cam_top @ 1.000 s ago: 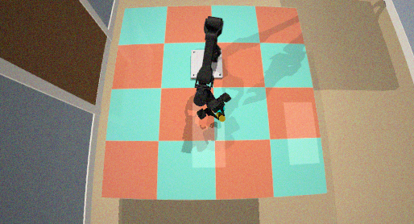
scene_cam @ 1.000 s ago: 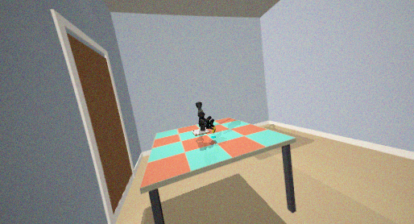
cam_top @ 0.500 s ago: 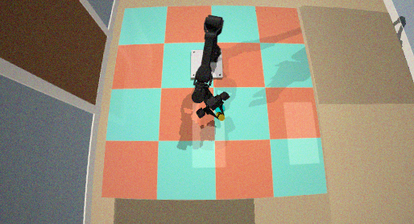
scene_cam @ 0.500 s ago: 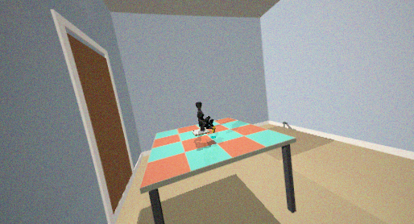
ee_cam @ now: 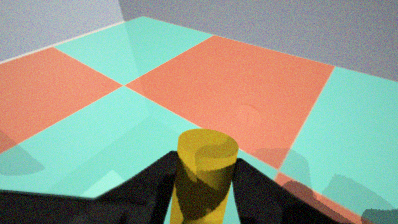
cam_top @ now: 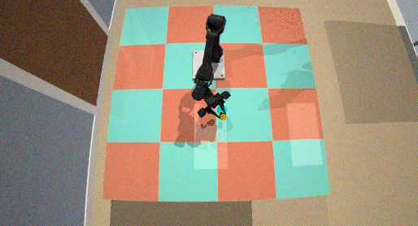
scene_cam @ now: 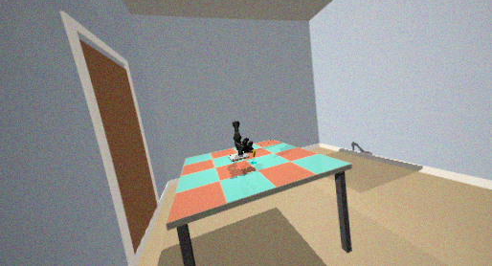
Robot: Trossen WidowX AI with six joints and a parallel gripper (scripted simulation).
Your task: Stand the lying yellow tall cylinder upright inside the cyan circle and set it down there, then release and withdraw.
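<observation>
Right now my gripper tip is 70 mm past the cyan circle and 130 mm above it. From my gripper tip the other things lie so: yellow tall cylinder 10 mm behind, 20 mm below.
</observation>
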